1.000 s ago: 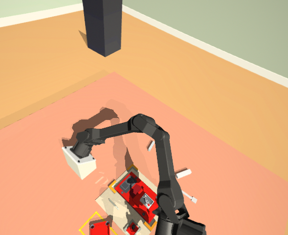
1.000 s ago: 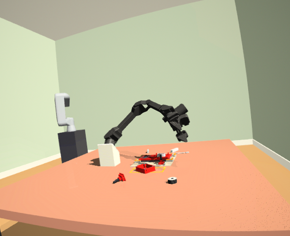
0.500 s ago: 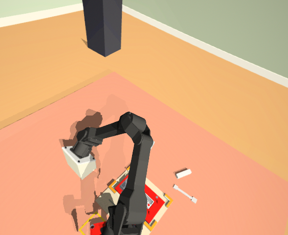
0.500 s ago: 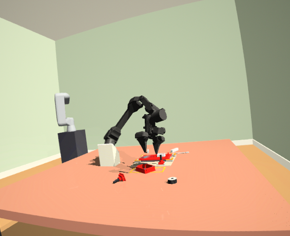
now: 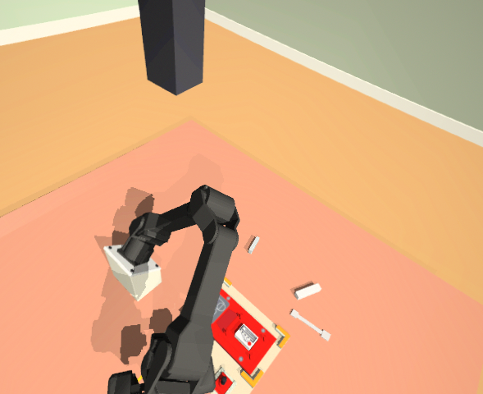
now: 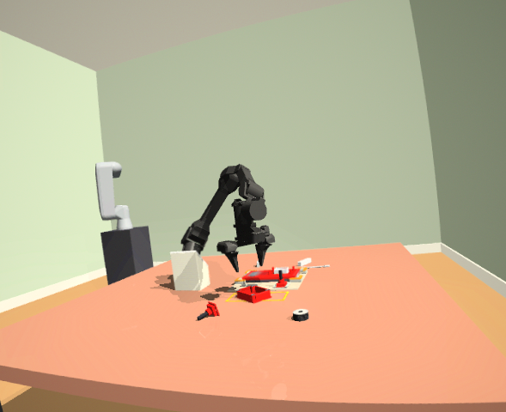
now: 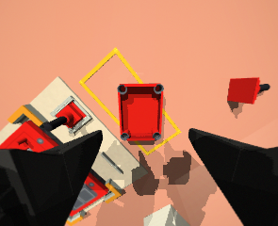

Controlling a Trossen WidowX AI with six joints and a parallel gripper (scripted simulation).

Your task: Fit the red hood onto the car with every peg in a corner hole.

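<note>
My gripper tip is now 8 cm above the red hood. Round my gripper tip: cream jig: 20 cm to the left, 8 cm below, 3 cm ahead; black wheel: 18 cm to the right, 17 cm ahead, 8 cm below; grey engine block: 21 cm to the left, 7 cm below, 7 cm ahead.
</note>
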